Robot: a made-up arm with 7 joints. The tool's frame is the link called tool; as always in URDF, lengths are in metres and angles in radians. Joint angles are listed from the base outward.
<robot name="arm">
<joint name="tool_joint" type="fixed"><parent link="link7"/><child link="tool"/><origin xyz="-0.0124 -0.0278 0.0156" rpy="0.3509 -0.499 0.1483"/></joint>
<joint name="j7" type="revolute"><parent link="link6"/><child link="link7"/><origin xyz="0.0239 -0.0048 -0.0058" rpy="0 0 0"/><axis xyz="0 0 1"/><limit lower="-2.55" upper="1.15"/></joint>
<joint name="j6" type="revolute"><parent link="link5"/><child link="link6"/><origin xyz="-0.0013 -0.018 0.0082" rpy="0 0 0"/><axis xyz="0 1 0"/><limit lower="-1.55" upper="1.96"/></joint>
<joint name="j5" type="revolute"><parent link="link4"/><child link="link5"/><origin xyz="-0.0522 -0.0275 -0.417" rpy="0 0 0"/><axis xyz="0 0 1"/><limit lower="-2.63" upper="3.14"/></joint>
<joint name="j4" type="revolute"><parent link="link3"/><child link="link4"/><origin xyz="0.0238 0.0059 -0.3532" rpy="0 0 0"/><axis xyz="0 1 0"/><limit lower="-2.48" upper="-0.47"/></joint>
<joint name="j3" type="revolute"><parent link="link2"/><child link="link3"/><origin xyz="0.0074 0.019 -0.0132" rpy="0 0 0"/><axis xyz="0 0 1"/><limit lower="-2" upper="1.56"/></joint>
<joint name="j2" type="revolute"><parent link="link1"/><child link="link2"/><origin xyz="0.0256 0.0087 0.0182" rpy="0 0 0"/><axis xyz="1 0 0"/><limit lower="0.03" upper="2.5"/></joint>
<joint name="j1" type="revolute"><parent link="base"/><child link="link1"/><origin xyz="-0.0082 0.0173 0.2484" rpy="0 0 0"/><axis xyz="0 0.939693 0.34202"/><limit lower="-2.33" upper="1.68"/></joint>
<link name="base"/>
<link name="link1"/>
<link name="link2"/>
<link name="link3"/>
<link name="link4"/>
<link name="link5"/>
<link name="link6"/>
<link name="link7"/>
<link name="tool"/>
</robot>
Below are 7 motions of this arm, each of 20 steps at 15 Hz.
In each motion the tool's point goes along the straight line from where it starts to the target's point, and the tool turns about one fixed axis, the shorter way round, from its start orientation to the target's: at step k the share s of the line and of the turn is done. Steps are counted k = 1, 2, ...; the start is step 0. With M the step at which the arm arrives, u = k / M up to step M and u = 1 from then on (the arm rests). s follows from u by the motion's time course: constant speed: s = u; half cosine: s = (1 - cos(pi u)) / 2; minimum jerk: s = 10 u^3 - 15 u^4 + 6 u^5.
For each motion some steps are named. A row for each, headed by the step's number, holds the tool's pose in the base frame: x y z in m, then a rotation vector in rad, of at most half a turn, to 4 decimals.
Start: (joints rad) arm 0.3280 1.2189 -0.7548 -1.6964 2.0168 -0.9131 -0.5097
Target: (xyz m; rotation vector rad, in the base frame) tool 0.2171 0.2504 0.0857 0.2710 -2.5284 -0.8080
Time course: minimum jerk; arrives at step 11
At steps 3, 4, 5, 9, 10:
3: 0.1810 0.2634 -0.1551 0.4709 -1.8100 0.7109
4: 0.1863 0.2615 -0.1198 0.4547 -1.9559 0.5162
5: 0.1928 0.2591 -0.0760 0.4287 -2.1200 0.2607
9: 0.2152 0.2511 0.0733 0.2868 -2.5098 -0.7194
10: 0.2168 0.2505 0.0839 0.2733 -2.5259 -0.7951

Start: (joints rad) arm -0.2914 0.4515 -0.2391 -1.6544 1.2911 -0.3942 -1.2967
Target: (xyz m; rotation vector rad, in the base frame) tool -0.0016 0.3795 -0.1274 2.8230 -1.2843 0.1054
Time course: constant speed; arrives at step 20
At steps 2, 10, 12, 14, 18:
2: 0.4662 0.0673 0.0009 0.5958 -2.5729 0.1842
10: 0.2583 0.2060 -0.0561 1.6871 -2.2525 0.1675
12: 0.2063 0.2407 -0.0704 1.9426 -2.1090 0.1588
14: 0.1543 0.2754 -0.0846 2.1866 -1.9401 0.1482
18: 0.0504 0.3448 -0.1131 2.6296 -1.5272 0.1215

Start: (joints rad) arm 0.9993 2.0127 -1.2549 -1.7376 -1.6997 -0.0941 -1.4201
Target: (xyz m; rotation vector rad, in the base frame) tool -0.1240 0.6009 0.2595 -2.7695 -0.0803 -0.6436
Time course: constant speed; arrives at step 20
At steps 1, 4, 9, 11, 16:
1: -0.2083 0.5187 0.1019 1.6387 0.2823 1.5064
4: -0.1950 0.5317 0.1268 1.9155 0.2675 1.4614
9: -0.1728 0.5533 0.1683 2.3759 0.2324 1.3360
11: -0.1639 0.5620 0.1849 2.5586 0.2142 1.2660
16: -0.1417 0.5836 0.2263 -2.9283 -0.1529 -1.0066

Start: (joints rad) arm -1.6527 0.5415 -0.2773 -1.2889 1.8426 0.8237 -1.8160
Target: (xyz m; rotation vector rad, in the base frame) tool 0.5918 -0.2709 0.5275 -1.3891 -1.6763 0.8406
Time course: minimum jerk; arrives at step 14
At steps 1, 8, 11, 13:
1: 0.4791 -0.1251 0.6765 0.5462 2.5895 1.4104
8: 0.5502 -0.2171 0.5825 -1.2779 -2.3080 0.0825
11: 0.5839 -0.2607 0.5379 -1.3823 -1.8078 0.7106
13: 0.5914 -0.2704 0.5280 -1.3889 -1.6826 0.8346

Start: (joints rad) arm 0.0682 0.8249 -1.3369 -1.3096 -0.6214 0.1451 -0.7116
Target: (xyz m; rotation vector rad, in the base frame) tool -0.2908 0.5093 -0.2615 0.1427 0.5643 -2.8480
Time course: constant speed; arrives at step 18
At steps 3, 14, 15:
3: -0.0284 0.2299 -0.3582 -0.2553 -0.8731 -2.5222
14: -0.2208 0.4348 -0.2873 0.0307 0.1611 -2.8322
15: -0.2383 0.4534 -0.2808 0.0584 0.2610 -2.8414

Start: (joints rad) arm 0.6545 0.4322 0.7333 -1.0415 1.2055 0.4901 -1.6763
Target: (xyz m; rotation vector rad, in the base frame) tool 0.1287 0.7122 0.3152 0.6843 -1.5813 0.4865
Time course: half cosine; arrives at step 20
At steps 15, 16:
15: 0.0932 0.6833 0.2324 0.7162 -1.4714 0.4138
16: 0.1056 0.6934 0.2612 0.7054 -1.5098 0.4390

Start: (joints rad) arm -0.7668 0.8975 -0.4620 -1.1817 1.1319 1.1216 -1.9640
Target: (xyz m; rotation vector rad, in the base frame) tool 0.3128 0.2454 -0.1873 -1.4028 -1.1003 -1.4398
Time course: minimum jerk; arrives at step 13
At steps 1, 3, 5, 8, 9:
1: 0.6404 0.2251 0.1709 0.1204 -1.1916 -1.8831
3: 0.6140 0.2267 0.1420 -0.0078 -1.1991 -1.8696
5: 0.5459 0.2309 0.0676 -0.3358 -1.2066 -1.8164
8: 0.4086 0.2395 -0.0826 -0.9784 -1.1686 -1.6302
9: 0.3698 0.2419 -0.1249 -1.1529 -1.1451 -1.5591

